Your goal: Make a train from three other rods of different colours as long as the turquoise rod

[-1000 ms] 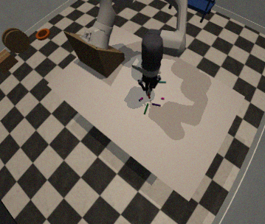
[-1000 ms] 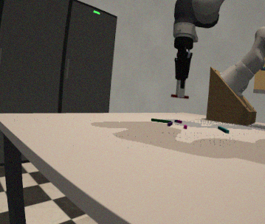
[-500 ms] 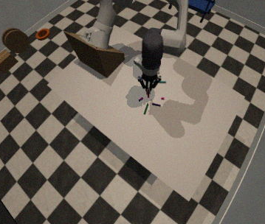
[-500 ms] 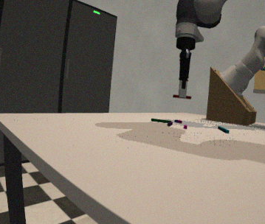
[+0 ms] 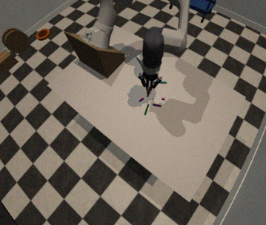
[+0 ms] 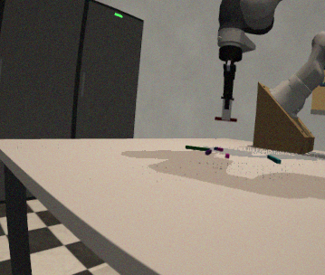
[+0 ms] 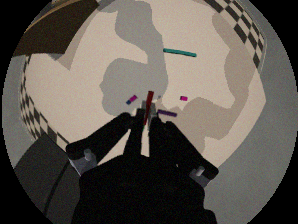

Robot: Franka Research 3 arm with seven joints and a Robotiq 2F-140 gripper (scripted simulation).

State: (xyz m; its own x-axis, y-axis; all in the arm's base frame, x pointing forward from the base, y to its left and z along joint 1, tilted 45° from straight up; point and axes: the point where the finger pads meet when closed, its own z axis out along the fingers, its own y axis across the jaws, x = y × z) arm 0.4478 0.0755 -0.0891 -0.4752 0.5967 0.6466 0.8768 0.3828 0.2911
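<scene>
Right now the blue rod is 130 mm below my hand, 50 mm to the right of it and 30 mm behind it. The rest, counted from my hand: purple rod 130 mm below, 80 mm ahead; then red rod 30 mm below; then green rod 130 mm below, 70 mm to the right, 50 mm ahead.
</scene>
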